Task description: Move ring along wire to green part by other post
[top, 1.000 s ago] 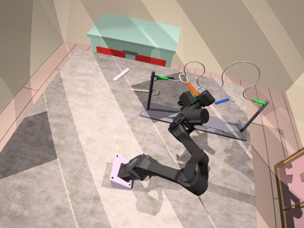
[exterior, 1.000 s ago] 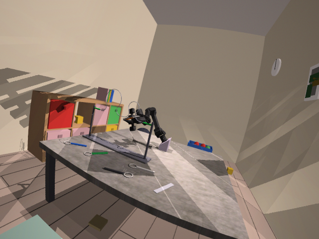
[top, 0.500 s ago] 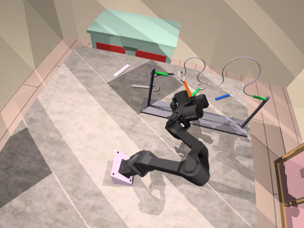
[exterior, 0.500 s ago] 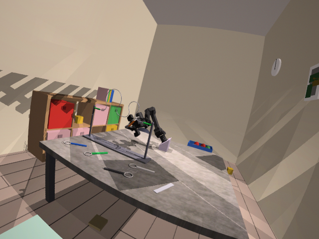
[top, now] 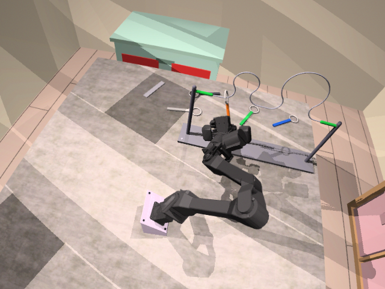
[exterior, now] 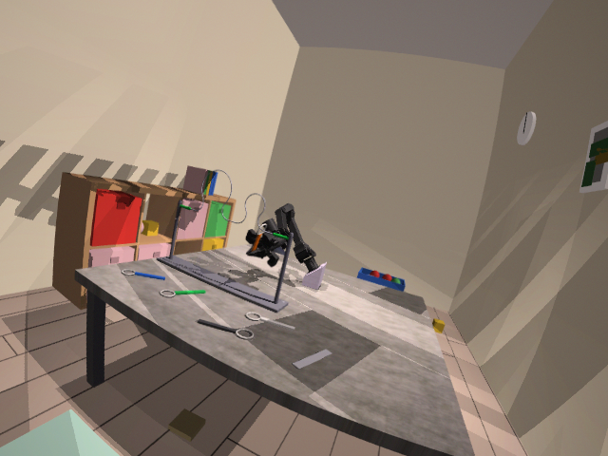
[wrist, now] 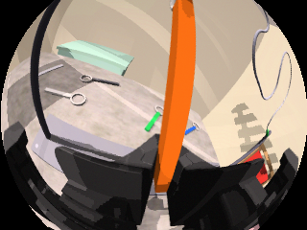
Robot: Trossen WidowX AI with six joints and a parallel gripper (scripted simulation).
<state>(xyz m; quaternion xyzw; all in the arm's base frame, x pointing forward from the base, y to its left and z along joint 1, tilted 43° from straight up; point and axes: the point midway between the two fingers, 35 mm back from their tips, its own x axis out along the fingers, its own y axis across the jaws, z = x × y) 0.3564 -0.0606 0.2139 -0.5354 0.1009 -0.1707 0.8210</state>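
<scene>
My gripper tip is 40 mm to the right of the ring with orange handle and 80 mm below it. The rest, counted from my gripper tip: flat white strip 280 mm ahead, 410 mm to the left, 160 mm below.
</scene>
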